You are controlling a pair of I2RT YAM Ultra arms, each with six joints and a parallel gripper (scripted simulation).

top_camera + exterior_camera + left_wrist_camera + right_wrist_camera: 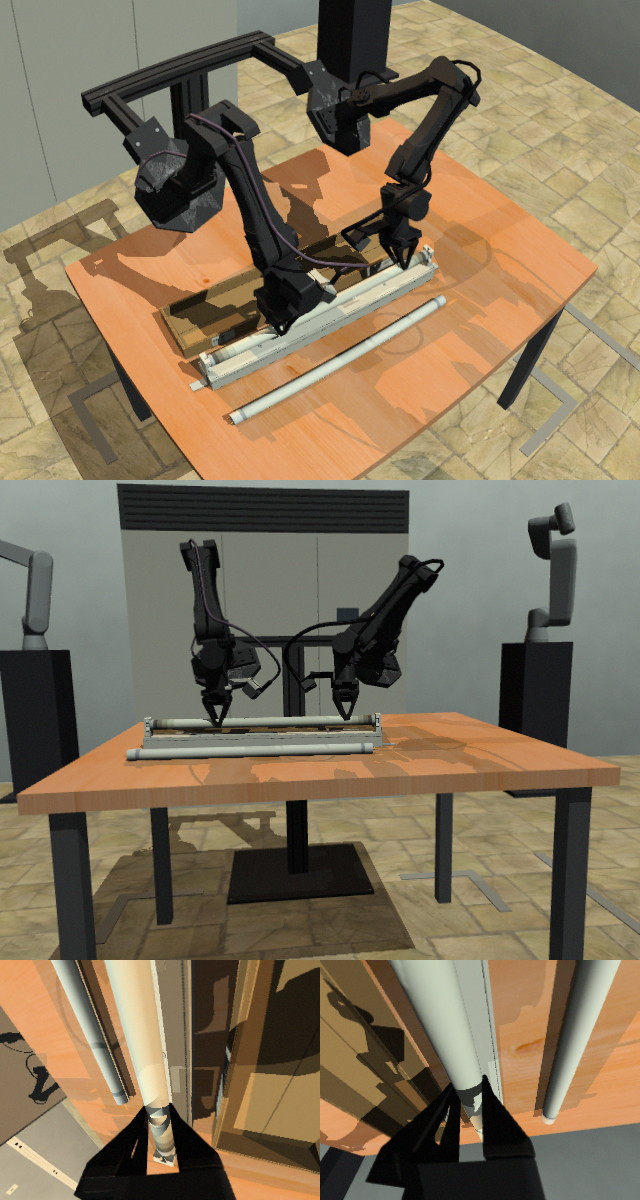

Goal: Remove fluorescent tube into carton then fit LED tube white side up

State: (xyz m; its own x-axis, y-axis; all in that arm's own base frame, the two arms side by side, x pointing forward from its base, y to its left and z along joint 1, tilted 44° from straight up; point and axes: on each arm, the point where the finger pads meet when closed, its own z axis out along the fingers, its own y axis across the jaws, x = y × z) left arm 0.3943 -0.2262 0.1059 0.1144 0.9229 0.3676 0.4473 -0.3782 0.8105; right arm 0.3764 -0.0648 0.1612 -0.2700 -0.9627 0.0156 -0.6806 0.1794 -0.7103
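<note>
My right gripper is now 10 mm short of the light fixture, 120 mm to the right of it and 10 mm above it.
</note>
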